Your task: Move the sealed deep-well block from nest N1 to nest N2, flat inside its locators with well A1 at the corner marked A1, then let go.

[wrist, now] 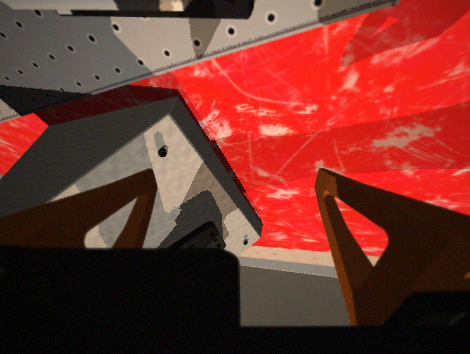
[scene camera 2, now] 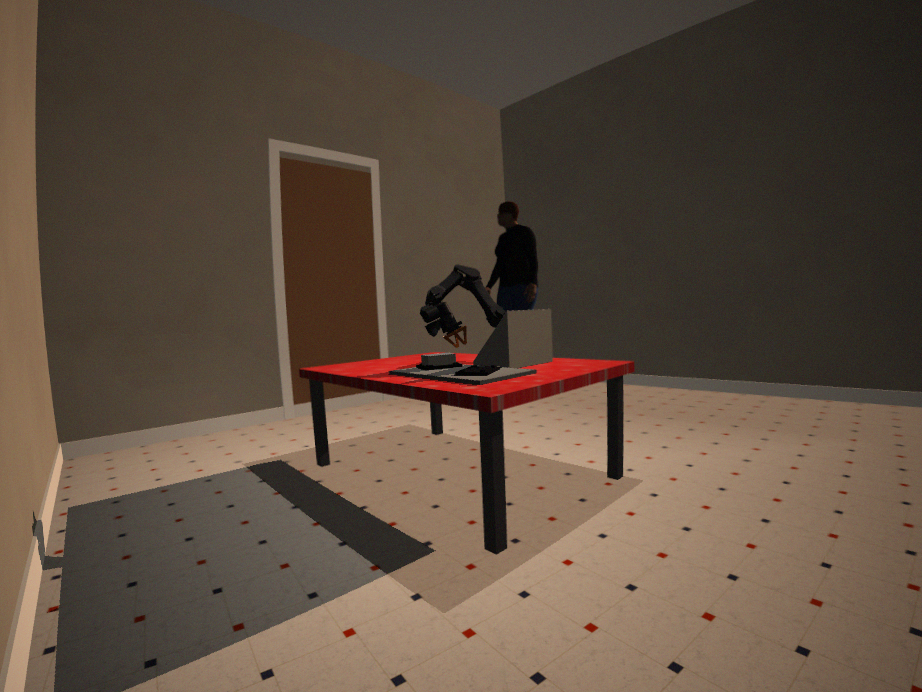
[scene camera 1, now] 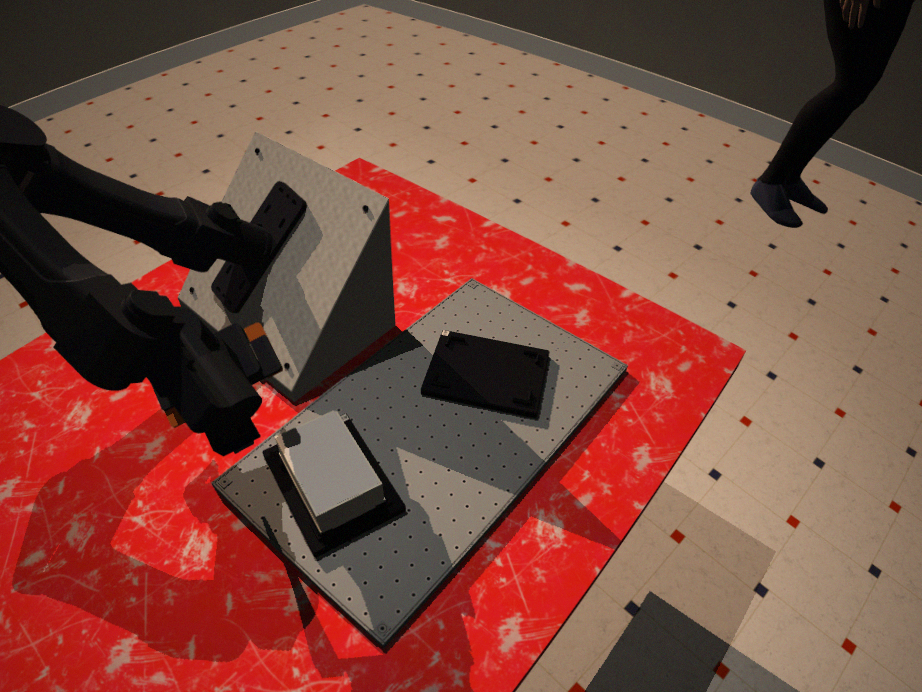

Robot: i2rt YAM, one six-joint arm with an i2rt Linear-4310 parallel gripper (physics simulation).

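The pale sealed block sits in a black nest, taken as N1, at the near left of the perforated plate. A dark patch shows near one corner of its top. The other black nest, taken as N2, is empty, with a small white mark at one corner; its lettering is too small to read. My gripper is open and empty, above the table to the left of the block. In the wrist view a corner of the block's nest shows at the top edge.
The perforated plate lies on the red table. A grey wedge with a sloped face and a dark bracket stands behind the plate, close to the gripper. A person stands beyond the table.
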